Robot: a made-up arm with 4 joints.
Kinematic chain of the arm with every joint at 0, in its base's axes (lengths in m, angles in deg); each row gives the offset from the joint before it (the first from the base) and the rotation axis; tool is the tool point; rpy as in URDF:
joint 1: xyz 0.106 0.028 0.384 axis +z
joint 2: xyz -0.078 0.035 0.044 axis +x
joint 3: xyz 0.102 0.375 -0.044 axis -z
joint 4: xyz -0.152 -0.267 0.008 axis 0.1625 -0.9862 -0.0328
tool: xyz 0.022 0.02 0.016 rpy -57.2 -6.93 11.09
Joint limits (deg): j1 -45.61..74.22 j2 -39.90..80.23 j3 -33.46..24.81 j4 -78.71..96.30
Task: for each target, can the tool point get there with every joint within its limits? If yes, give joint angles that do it. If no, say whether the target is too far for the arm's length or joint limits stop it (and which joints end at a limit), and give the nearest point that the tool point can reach.
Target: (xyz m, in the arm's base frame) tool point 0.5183 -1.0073 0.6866
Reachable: no: too far | nearest point -0.0398 -0.1794 0.6393 | short by 1.000 m
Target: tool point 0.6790 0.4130 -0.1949
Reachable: no: too far | nearest point 0.1003 0.3052 0.2782 | short by 0.755 m
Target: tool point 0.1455 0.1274 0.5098
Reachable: yes | joints -35.01 66.06 -17.02 -20.84
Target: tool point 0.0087 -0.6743 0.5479
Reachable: no: joint limits stop it (at a limit: joint 1, joint 2, joint 3, joint 4) | nearest point -0.0398 -0.1794 0.6393 | short by 0.506 m
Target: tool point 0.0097 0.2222 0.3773
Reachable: yes | joints -9.36 -1.99 5.50 -52.27
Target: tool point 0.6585 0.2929 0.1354
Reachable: no: joint limits stop it (at a limit: joint 3) | nearest point 0.2336 0.0892 0.3751 | short by 0.529 m
